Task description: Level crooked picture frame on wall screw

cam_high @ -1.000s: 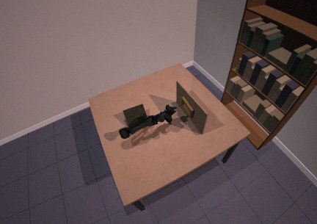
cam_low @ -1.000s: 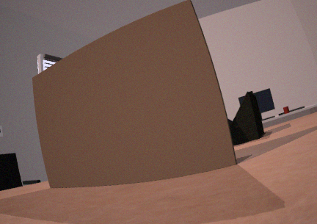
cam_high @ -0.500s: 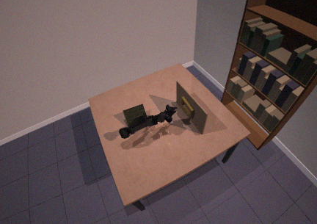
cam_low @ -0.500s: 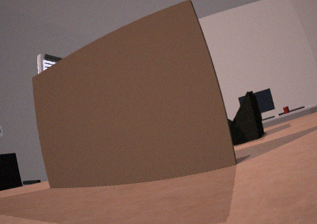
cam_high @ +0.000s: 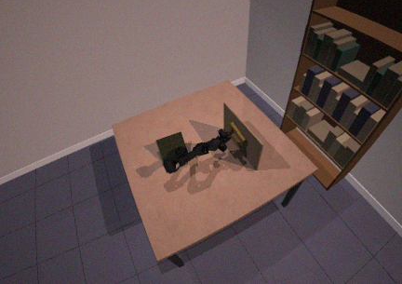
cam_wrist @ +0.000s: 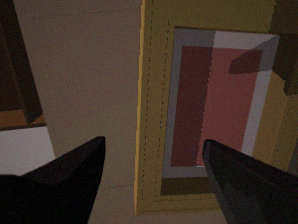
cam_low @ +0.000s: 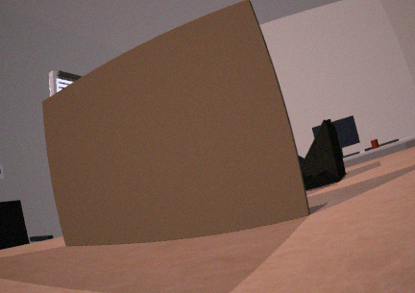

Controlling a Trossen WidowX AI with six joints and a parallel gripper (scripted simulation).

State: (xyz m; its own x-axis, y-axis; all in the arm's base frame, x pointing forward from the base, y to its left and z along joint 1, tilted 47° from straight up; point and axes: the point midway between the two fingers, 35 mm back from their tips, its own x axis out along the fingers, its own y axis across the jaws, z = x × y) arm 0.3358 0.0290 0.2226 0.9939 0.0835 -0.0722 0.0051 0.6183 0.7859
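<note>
The picture frame lies 6 cm ahead of my gripper tip, 5 cm below it and 2 cm to the left of it. Round my gripper tip: wall panel 7 cm ahead, 6 cm below, 1 cm to the left.
</note>
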